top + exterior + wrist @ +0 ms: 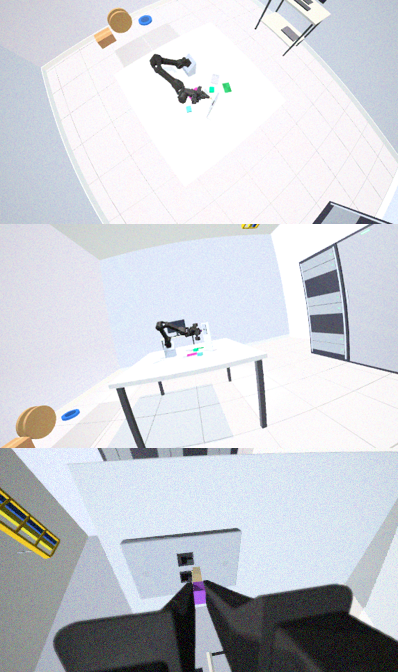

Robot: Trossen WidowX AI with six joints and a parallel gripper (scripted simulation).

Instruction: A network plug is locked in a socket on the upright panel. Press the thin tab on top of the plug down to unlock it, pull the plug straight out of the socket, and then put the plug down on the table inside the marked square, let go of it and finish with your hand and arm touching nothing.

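My gripper tip is 50 mm short of the upright panel, 30 mm to the right of it and 90 mm above it. Round my gripper tip: green block: 110 mm behind, 140 mm to the left, 230 mm below; purple network plug: right at my gripper tip; cyan block: 60 mm behind, 150 mm to the right, 230 mm below.
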